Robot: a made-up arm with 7 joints.
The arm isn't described. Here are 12 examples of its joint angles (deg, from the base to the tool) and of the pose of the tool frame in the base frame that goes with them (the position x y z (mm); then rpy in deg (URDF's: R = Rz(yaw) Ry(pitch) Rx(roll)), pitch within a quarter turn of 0, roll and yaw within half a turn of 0).
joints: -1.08 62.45 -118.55 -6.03 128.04 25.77 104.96
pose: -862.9 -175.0 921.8 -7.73 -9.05 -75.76
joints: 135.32 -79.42 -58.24 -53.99 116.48 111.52 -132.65
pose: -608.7 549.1 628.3 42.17 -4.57 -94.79
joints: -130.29 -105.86 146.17 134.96 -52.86 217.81 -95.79
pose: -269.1 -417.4 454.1 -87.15 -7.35 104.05
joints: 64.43 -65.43 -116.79 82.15 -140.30 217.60 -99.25
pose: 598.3 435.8 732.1 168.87 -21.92 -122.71
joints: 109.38 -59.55 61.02 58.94 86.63 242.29 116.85
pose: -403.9 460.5 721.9 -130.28 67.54 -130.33
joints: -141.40 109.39 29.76 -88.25 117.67 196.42 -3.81
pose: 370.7 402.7 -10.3 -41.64 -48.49 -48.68
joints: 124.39 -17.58 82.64 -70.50 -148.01 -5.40 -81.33
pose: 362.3 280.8 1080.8 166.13 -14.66 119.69
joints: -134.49 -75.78 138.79 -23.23 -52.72 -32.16 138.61
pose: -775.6 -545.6 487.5 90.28 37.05 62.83
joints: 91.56 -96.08 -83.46 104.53 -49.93 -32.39 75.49
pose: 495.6 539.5 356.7 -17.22 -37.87 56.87
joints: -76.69 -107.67 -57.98 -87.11 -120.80 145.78 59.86
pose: 289.2 -449.3 227.5 121.90 34.07 100.72
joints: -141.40 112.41 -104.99 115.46 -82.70 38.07 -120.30
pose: 29.9 712.7 202.0 134.91 -14.10 -88.86
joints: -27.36 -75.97 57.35 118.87 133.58 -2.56 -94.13
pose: 453.6 93.5 418.3 -45.09 33.45 -36.49
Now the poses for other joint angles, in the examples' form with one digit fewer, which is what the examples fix.
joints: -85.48 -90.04 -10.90 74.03 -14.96 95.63 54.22
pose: -87 -808 123 -173.9 -22.5 -123.7
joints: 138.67 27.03 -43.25 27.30 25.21 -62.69 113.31
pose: 322 81 1264 -160.6 29.0 12.0
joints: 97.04 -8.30 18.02 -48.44 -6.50 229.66 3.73
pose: 165 26 1196 -173.3 0.6 106.2
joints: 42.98 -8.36 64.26 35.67 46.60 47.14 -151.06
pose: 124 286 1276 68.6 24.1 -143.3
